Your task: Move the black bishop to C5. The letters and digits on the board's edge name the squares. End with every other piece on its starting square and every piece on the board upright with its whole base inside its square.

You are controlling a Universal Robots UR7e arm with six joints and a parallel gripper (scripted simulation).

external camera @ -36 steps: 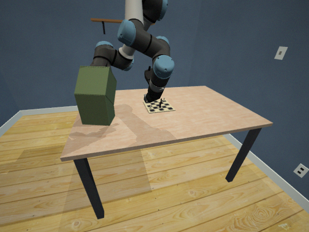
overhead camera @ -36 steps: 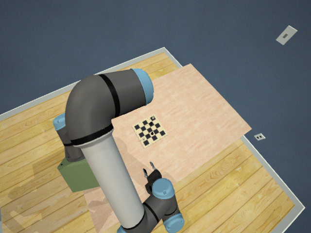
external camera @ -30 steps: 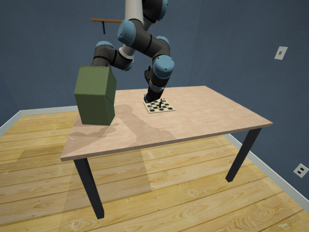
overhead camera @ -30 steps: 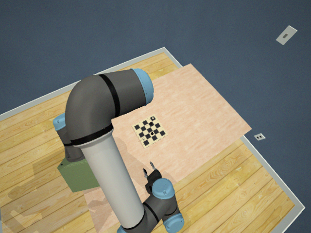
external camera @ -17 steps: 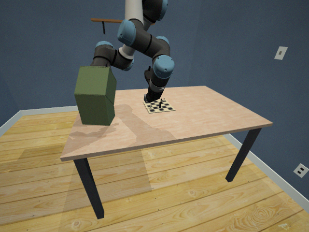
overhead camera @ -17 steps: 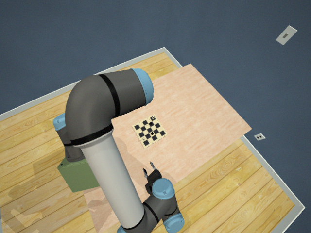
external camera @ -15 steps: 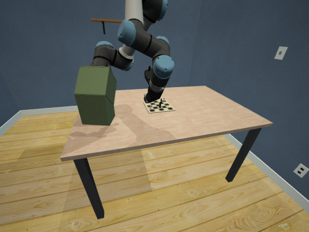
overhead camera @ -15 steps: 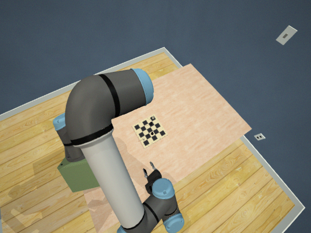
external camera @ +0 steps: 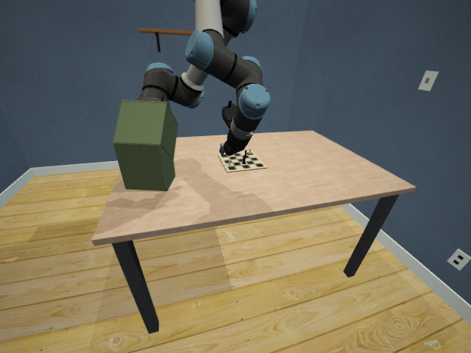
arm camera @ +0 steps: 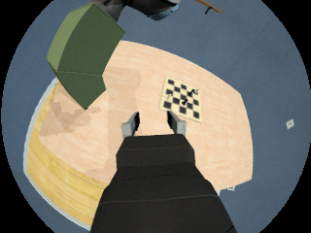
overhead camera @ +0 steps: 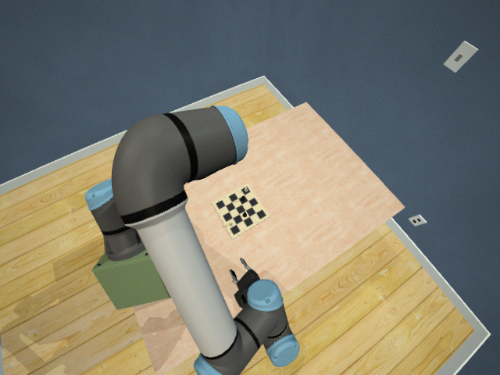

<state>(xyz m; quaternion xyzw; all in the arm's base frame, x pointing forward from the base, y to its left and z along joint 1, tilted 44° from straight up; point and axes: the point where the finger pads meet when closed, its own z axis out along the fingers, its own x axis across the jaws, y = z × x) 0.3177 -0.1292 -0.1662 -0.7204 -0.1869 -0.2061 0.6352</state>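
My hand is 26 cm to the right of the chessboard, 19 cm above it and 11 cm short of it.
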